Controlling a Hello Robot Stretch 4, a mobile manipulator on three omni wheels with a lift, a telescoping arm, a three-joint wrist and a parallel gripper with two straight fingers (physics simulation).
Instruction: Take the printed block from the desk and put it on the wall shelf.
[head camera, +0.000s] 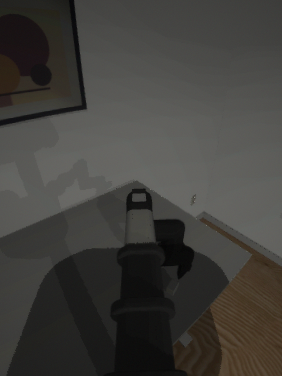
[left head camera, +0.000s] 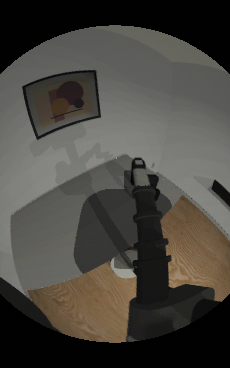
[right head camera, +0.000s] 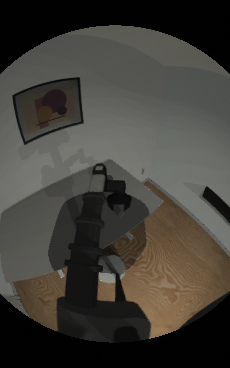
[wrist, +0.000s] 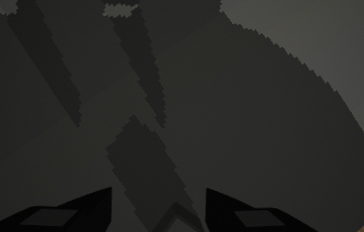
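Note:
The grey desk (head camera: 220, 242) (left head camera: 40, 225) (right head camera: 25, 225) stands against the wall, partly in shadow. My gripper (head camera: 177, 272) (right head camera: 119, 208) (wrist: 159, 204) points down over the desk, its fingers open and apart, with nothing held between them. What looks like the printed block (head camera: 172, 286) (right head camera: 121, 215) (wrist: 176, 218) lies on the desk in shadow, below the fingers. In the wrist view a dark-edged corner of it shows at the bottom, between the fingers and nearer the right one; the rest is cut off. I cannot make out the wall shelf surely.
A framed picture (head camera: 37, 60) (left head camera: 62, 102) (right head camera: 48, 109) hangs on the wall, left of the arm. A dark bar (left head camera: 221, 194) (right head camera: 216, 204) stands at the far right, and I cannot tell what it is. A round white thing (left head camera: 122, 270) (right head camera: 112, 275) is low by the desk's front edge, over wooden floor.

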